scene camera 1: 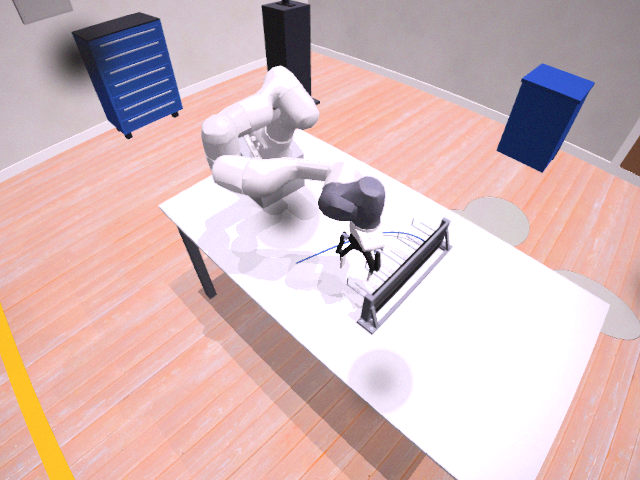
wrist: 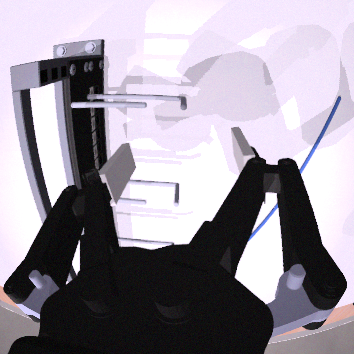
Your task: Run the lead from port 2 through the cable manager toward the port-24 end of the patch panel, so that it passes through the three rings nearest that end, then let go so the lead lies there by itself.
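The blue lead (scene camera 1: 315, 255) (wrist: 320, 136) runs from the far end of the black patch panel (scene camera 1: 408, 269) (wrist: 85, 135), behind the gripper, to a free end out on the table. In the wrist view its visible stretch lies right of the rings, apart from them and outside the right finger. The cable manager's thin grey rings (wrist: 140, 97) stick out from the panel; one near the panel's near end is at the upper left in the wrist view. My gripper (scene camera 1: 355, 270) (wrist: 180, 147) is open and empty, above the rings. It hides part of the lead and some rings.
The panel's grey stand (scene camera 1: 368, 324) (wrist: 25, 75) rests on the white table (scene camera 1: 491, 335). The robot's base is at the table's back left. A blue drawer cabinet (scene camera 1: 136, 77), a black column (scene camera 1: 286, 46) and a blue cabinet (scene camera 1: 537, 121) stand on the floor beyond.
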